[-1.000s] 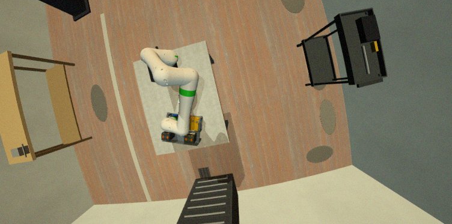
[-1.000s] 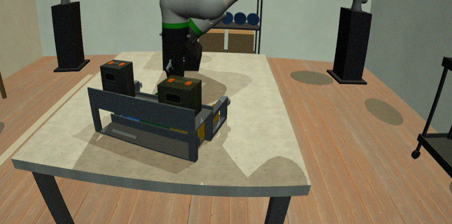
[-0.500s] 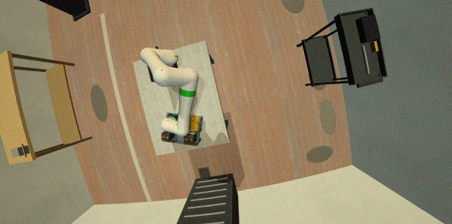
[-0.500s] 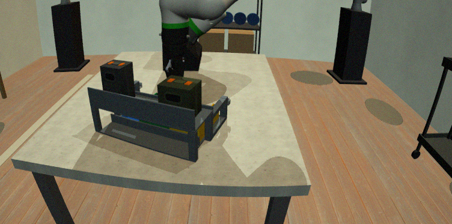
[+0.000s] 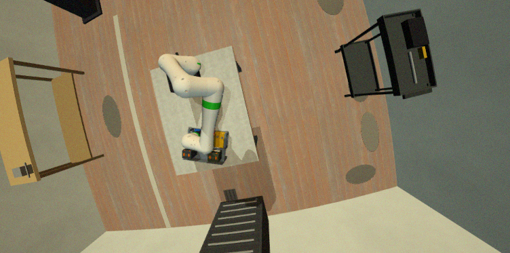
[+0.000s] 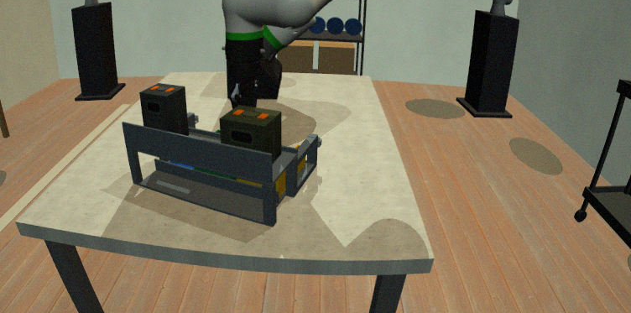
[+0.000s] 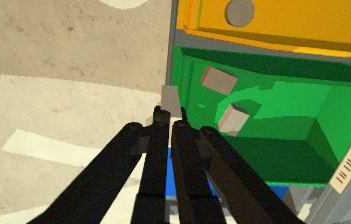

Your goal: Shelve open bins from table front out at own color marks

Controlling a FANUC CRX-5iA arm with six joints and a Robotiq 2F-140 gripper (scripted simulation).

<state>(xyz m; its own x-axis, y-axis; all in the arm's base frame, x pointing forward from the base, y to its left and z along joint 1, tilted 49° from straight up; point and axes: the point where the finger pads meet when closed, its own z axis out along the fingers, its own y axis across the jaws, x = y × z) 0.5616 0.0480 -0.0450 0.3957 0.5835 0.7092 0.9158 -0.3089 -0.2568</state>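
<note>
My hand is 9 cm short of the green bin, 4 cm to the left of it and 1 cm above it. Also, from my hand: yellow bin 13 cm ahead, 7 cm to the left, 1 cm below.
</note>
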